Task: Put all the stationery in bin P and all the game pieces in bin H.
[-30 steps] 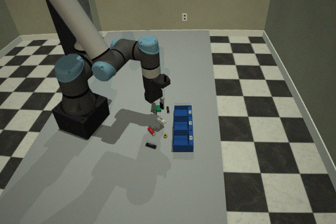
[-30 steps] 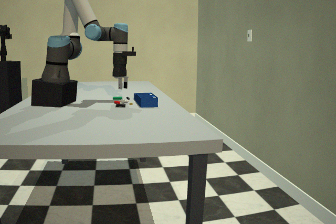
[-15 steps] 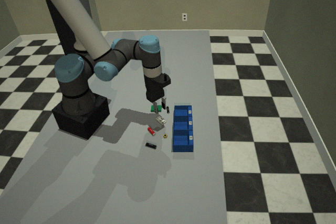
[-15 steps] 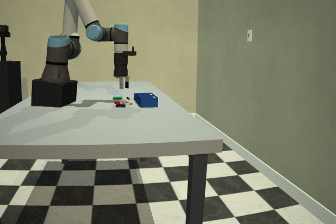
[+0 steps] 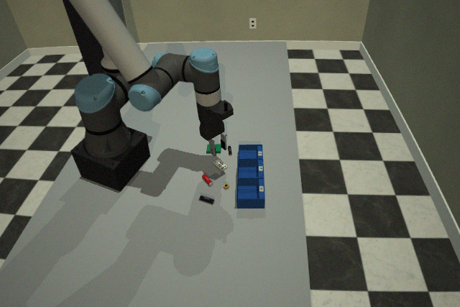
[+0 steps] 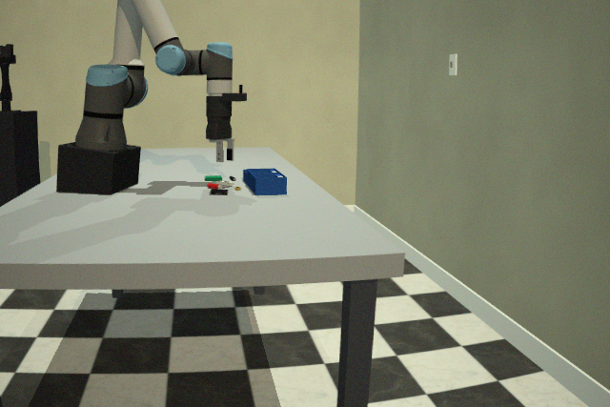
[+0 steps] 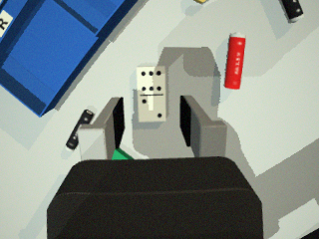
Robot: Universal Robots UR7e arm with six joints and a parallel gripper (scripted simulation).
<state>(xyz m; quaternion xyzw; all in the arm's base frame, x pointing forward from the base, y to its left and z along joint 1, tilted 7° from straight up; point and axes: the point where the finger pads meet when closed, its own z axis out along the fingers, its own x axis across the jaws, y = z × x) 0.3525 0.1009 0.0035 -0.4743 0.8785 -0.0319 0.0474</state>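
Right now my hand is 80 mm above the white domino. Also, from my hand: black cylinder: 80 mm to the left, 80 mm below, 10 mm ahead; then green block: 80 mm below, 70 mm to the left, 50 mm behind; then red cylinder: 80 mm to the right, 80 mm below, 20 mm behind.
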